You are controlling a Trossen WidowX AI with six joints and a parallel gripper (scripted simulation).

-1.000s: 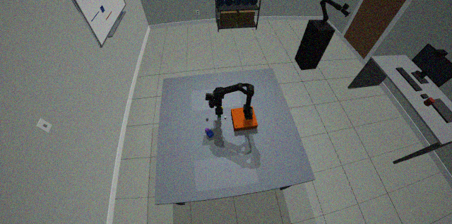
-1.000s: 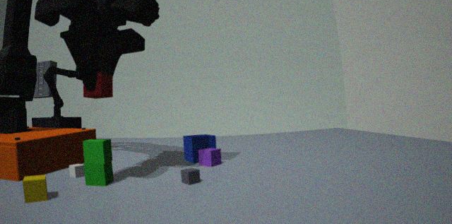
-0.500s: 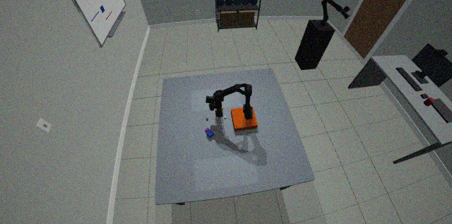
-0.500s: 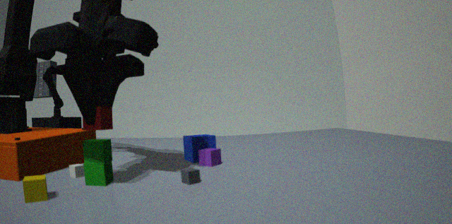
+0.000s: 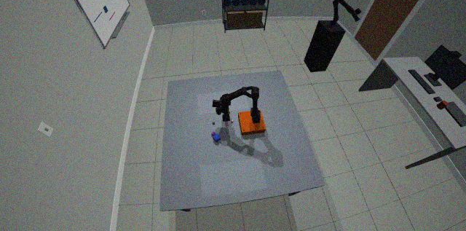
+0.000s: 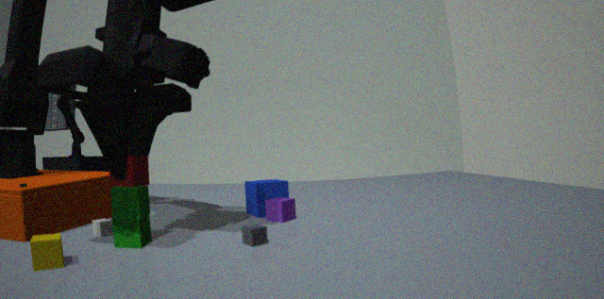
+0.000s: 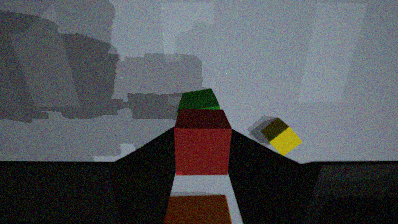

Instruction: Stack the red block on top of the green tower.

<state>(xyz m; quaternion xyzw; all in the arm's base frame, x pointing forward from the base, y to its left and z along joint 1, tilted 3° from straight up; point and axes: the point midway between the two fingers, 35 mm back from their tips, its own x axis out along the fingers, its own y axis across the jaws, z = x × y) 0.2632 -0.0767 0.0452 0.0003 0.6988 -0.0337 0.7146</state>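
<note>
The red block lies 10 mm above my gripper tip. The rest, counted from my gripper tip: yellow block 30 mm behind, 80 mm to the right, 50 mm below; then white block 60 mm behind, 20 mm to the left, 60 mm below; then grey block 120 mm ahead, 20 mm to the left, 60 mm below.
</note>
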